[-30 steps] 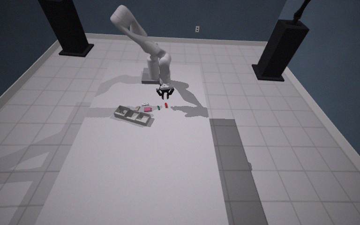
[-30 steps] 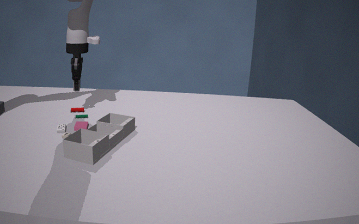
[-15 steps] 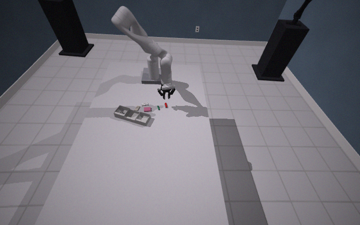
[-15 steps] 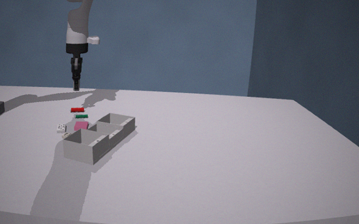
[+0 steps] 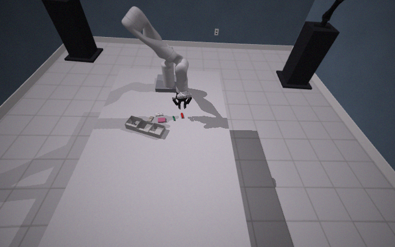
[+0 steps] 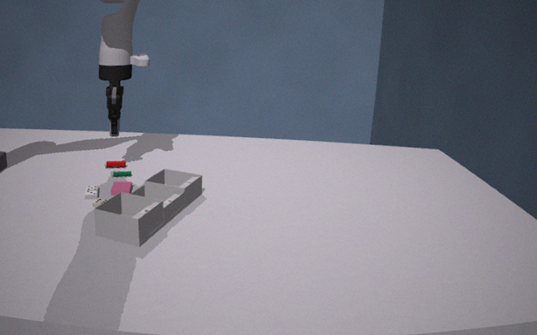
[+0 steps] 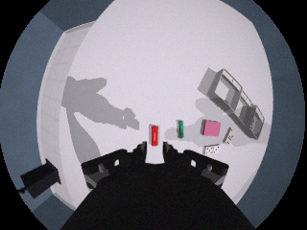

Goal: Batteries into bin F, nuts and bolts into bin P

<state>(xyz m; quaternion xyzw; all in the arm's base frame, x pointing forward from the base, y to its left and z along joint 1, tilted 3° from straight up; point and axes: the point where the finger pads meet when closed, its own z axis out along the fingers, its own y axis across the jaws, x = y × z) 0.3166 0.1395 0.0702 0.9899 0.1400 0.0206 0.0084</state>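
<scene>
Now: hand 90 mm above the red battery. Also, from my hand: pink block: 140 mm to the right, 90 mm below, 60 mm ahead; green battery: 90 mm below, 60 mm to the right, 30 mm ahead; cream domino-like tile: 220 mm to the right, 90 mm below, 50 mm ahead.
</scene>
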